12 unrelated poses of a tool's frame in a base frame.
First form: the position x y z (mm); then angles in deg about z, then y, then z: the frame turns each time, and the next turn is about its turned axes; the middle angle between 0 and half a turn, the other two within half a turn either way.
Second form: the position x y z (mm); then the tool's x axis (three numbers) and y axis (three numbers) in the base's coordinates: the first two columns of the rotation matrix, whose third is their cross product. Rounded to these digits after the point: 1 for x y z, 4 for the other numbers.
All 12 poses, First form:
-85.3 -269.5 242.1 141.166 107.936 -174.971
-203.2 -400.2 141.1 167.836 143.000 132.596
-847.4 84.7 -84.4 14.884 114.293 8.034
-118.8 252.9 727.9 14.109 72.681 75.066
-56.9 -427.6 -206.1 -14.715 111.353 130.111
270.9 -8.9 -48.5 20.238 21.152 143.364
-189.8 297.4 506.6 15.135 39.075 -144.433
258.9 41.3 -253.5 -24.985 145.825 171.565
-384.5 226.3 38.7 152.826 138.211 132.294
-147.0 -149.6 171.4 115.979 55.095 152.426
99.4 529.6 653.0 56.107 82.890 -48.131
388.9 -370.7 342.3 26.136 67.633 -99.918
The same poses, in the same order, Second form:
-85.3 -269.5 242.1 -0.1840 0.2606 0.9477 0.6457 0.7590 -0.0834
-203.2 -400.2 141.1 -0.6835 -0.6057 0.4073 -0.4321 0.7855 0.4430
-847.4 84.7 -84.4 -0.4296 0.0304 -0.9025 -0.1988 0.9717 0.1274
-118.8 252.9 727.9 -0.1611 0.9558 -0.2460 -0.3418 0.1798 0.9224
-56.9 -427.6 -206.1 0.4212 0.6801 0.6000 0.1057 -0.6939 0.7123
270.9 -8.9 -48.5 -0.9086 0.3010 0.2896 -0.2446 -0.9454 0.2153
-189.8 297.4 506.6 -0.4577 -0.7264 0.5127 0.6483 -0.6673 -0.3666
258.9 41.3 -253.5 0.8037 -0.2127 0.5556 -0.3078 -0.9479 0.0824
-384.5 226.3 38.7 -0.7842 -0.4289 0.4484 -0.1833 0.8505 0.4929
-147.0 -149.6 171.4 -0.1939 -0.6587 0.7269 0.9129 0.1502 0.3796
99.4 529.6 653.0 0.6642 -0.3467 -0.6623 -0.5026 0.4487 -0.7389
388.9 -370.7 342.3 0.3751 -0.9132 0.1593 0.4124 0.0105 -0.9109

